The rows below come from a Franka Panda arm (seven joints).
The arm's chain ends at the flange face. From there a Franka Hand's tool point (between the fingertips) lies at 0.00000 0.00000 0.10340 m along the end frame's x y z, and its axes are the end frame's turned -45 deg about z.
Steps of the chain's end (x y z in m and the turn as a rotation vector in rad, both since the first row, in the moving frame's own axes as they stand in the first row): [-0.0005 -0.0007 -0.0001 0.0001 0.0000 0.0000]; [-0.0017 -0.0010 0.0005 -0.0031 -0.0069 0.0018]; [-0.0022 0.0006 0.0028 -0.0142 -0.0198 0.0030]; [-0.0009 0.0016 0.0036 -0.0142 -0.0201 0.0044]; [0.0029 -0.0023 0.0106 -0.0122 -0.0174 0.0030]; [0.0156 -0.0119 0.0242 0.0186 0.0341 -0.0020]
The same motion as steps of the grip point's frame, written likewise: [0.0001 -0.0009 -0.0001 0.0001 0.0001 0.0000]; [-0.0012 -0.0022 0.0005 0.0027 -0.0071 0.0018]; [-0.0045 -0.0015 0.0028 0.0040 -0.0240 0.0030]; [-0.0043 0.0001 0.0036 0.0042 -0.0243 0.0044]; [0.0015 0.0000 0.0106 0.0037 -0.0209 0.0030]; [0.0233 0.0037 0.0241 -0.0110 0.0373 -0.0020]
